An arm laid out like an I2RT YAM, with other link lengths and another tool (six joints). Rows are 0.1 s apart.
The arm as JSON. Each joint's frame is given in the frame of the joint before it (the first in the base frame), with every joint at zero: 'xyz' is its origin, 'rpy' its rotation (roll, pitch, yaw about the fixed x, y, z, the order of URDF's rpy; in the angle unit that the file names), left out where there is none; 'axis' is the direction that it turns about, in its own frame. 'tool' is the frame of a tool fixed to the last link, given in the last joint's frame.
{
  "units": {
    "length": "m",
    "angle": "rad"
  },
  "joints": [
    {
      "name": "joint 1",
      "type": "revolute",
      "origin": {
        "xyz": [
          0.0,
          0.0,
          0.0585
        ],
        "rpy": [
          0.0,
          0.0,
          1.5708
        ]
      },
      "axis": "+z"
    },
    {
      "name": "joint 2",
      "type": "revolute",
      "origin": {
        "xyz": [
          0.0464,
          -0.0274,
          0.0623
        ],
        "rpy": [
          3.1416,
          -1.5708,
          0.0
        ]
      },
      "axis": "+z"
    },
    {
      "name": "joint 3",
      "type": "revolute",
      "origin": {
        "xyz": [
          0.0,
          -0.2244,
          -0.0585
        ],
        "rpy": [
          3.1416,
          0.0,
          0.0
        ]
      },
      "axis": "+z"
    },
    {
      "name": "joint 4",
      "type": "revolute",
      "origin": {
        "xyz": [
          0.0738,
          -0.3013,
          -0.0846
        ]
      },
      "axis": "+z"
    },
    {
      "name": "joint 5",
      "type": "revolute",
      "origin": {
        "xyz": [
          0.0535,
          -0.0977,
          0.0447
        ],
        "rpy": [
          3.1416,
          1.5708,
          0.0
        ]
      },
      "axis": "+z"
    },
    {
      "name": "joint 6",
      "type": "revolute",
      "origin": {
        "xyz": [
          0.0,
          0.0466,
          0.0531
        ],
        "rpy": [
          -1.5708,
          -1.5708,
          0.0
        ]
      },
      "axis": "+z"
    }
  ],
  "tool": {
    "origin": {
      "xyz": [
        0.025,
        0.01,
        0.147
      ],
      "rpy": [
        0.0,
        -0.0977,
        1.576
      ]
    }
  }
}
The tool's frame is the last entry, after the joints.
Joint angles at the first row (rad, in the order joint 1, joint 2, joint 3, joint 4, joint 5, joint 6):
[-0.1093, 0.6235, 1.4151, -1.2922, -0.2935, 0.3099]
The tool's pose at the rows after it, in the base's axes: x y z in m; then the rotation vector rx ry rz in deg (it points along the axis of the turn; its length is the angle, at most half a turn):
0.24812 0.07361 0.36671 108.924 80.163 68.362
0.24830 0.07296 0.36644 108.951 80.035 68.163
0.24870 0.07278 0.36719 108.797 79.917 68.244
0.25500 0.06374 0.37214 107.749 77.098 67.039
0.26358 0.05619 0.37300 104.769 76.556 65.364
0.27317 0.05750 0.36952 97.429 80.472 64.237
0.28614 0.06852 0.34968 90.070 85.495 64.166
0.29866 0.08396 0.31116 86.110 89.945 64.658
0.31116 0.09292 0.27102 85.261 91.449 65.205
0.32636 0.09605 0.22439 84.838 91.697 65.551
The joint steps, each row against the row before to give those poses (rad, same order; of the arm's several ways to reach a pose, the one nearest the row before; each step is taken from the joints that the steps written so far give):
[0.0000, 0.0000, 0.0000, 0.0000, -0.0001, 0.0000]
[0.0000, 0.0000, -0.0004, -0.0001, 0.0035, -0.0003]
[0.0000, 0.0000, 0.0004, 0.0027, 0.0008, 0.0000]
[-0.0004, 0.0004, -0.0012, 0.0290, 0.0450, 0.0000]
[0.0001, -0.0023, -0.0202, 0.0412, 0.0313, -0.0386]
[0.0152, -0.0171, -0.0526, 0.0645, -0.0027, -0.1014]
[0.0488, -0.0504, -0.1294, 0.0999, -0.0027, -0.0870]
[0.0572, -0.0709, -0.1811, 0.1046, 0.0004, -0.0397]
[0.0329, -0.0710, -0.1786, 0.1041, 0.0080, 0.0008]
[0.0076, -0.0797, -0.2018, 0.1255, 0.0004, 0.0000]

